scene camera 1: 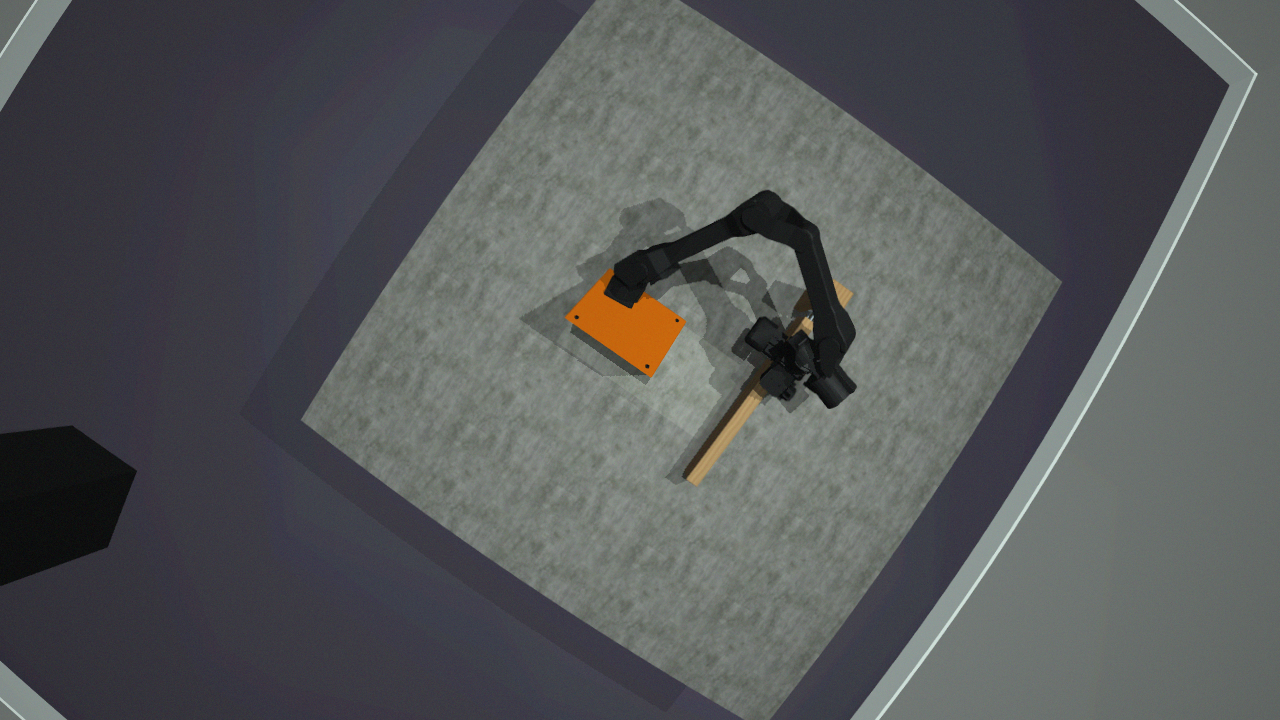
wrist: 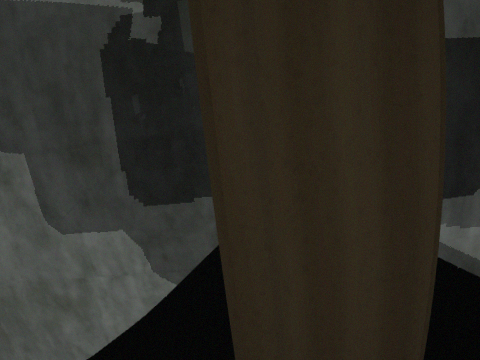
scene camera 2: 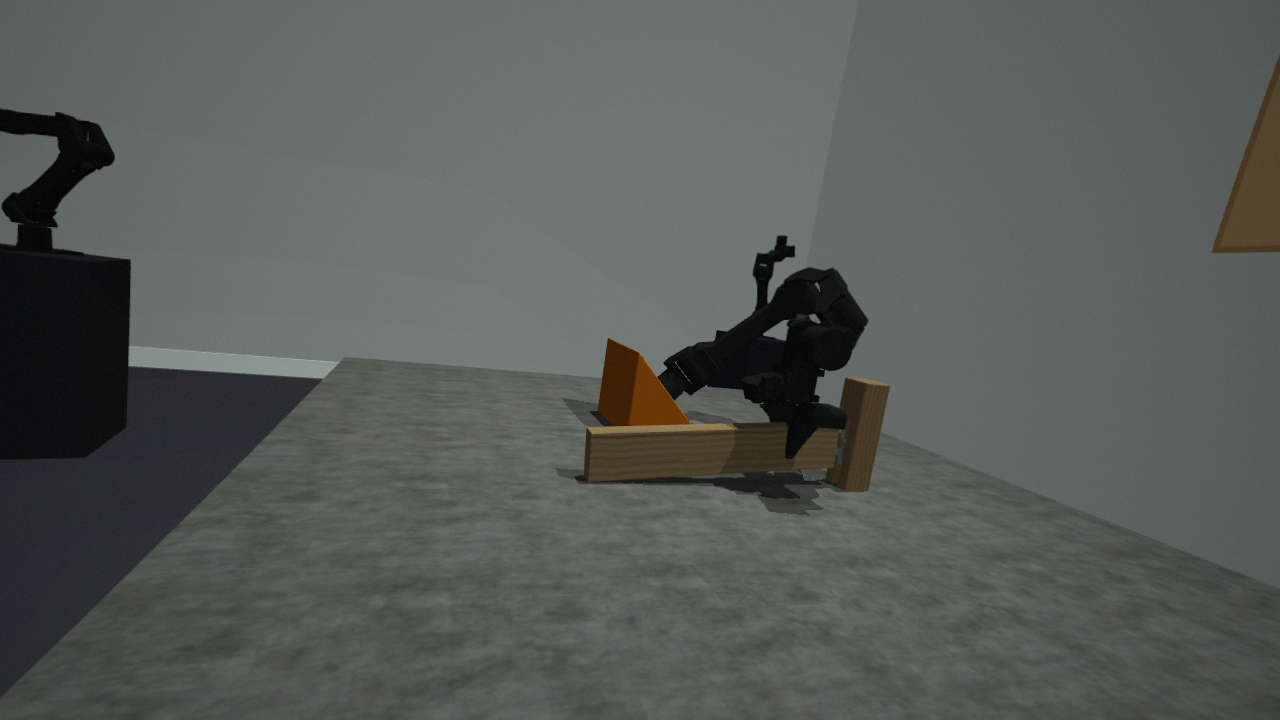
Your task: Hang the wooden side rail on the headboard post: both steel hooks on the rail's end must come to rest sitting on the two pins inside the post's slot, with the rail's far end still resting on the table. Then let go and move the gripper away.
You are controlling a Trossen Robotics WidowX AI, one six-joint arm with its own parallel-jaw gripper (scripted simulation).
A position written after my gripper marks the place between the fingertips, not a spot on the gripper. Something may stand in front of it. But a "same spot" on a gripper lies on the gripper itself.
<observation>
My gripper shows in scene camera 1 (779, 355), in the wrist view and in scene camera 2. A wooden side rail shows in scene camera 1, in the wrist view (325, 134) and in scene camera 2. The same spot on my gripper: (wrist: 194, 313) is (scene camera 2: 788, 434). One and the same spot on the wooden side rail: (scene camera 1: 753, 394) is (scene camera 2: 728, 424).
</observation>
